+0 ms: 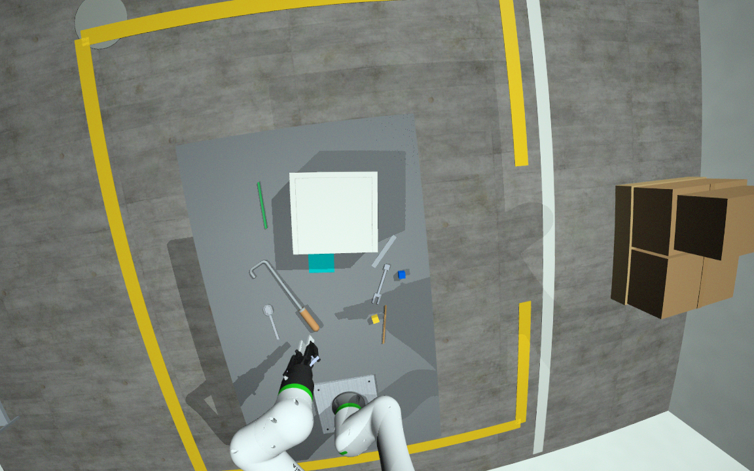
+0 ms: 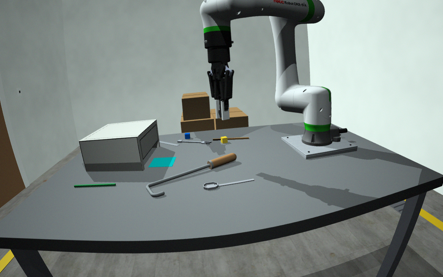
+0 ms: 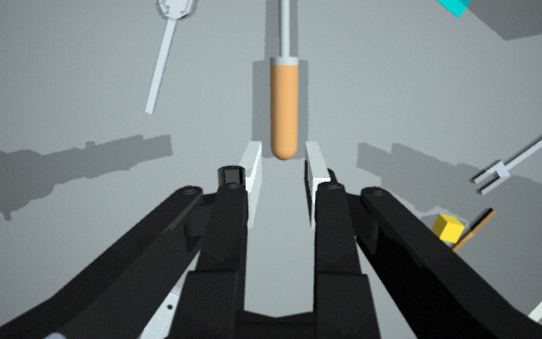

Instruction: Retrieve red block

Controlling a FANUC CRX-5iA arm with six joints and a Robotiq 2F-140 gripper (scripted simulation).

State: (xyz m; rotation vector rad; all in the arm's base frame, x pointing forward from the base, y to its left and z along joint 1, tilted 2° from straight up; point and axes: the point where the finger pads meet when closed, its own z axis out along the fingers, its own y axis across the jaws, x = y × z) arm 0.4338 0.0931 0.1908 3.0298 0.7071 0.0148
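Right now the long grey hook tool is 11 cm ahead of my hand, 10 cm to the left of it and 19 cm below it. Round my hand: yellow block (3 cm behind, 26 cm to the right, 19 cm below); then teal square (24 cm ahead, 8 cm to the right, 20 cm below); then brown stick (7 cm behind, 29 cm to the right, 20 cm below).
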